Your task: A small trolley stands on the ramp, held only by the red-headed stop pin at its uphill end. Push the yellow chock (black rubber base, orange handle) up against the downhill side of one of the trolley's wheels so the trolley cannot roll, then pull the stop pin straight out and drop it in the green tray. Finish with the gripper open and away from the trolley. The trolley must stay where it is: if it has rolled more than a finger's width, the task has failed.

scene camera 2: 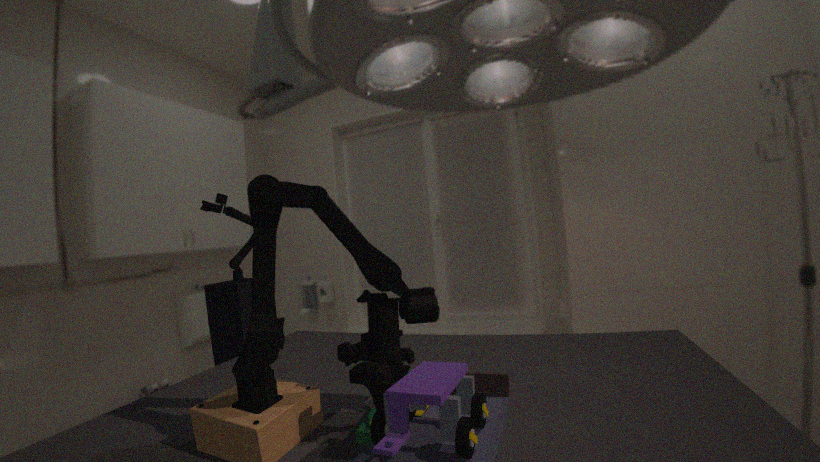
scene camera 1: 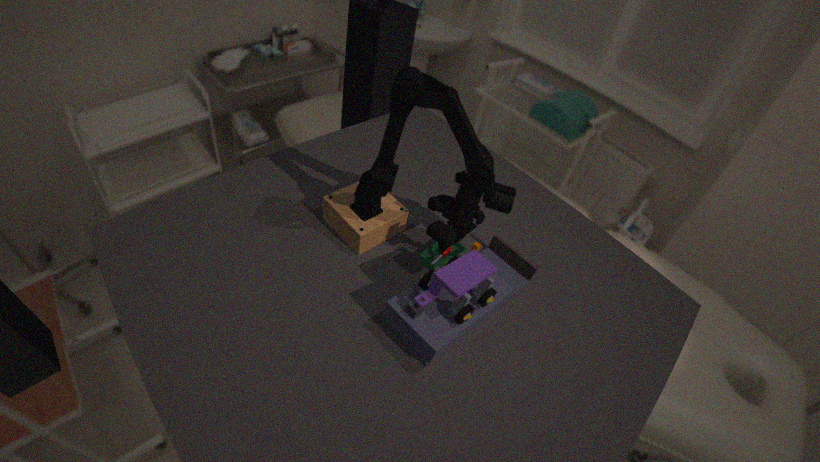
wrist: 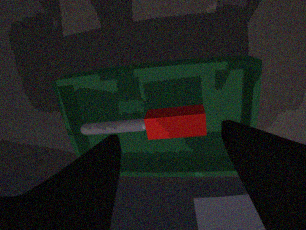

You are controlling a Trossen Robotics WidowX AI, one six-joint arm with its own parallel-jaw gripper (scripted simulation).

Labels:
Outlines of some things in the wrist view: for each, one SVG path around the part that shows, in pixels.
My gripper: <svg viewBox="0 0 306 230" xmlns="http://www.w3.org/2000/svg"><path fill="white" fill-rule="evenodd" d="M118 136L110 135L105 140L102 140L102 142L94 144L93 148L86 151L84 155L78 156L75 162L69 163L64 170L60 170L51 179L48 178L39 186L33 187L29 192L25 192L21 196L0 196L0 230L109 230L114 200L116 200L118 178L120 178L121 147L120 142L118 142ZM222 120L221 136L225 143L226 152L230 156L231 164L234 164L239 179L242 180L242 184L245 186L247 195L250 195L250 199L253 200L263 227L266 230L306 230L306 144L281 138L281 136L271 134L271 132L269 134L269 132L258 130L258 128L247 126L247 124L245 126L245 124L233 122L233 120Z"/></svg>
A red-headed stop pin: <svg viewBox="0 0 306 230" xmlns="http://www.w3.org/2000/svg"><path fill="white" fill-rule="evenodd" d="M204 104L156 108L156 110L148 110L144 119L82 124L80 131L82 134L102 135L146 130L148 140L206 136Z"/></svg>

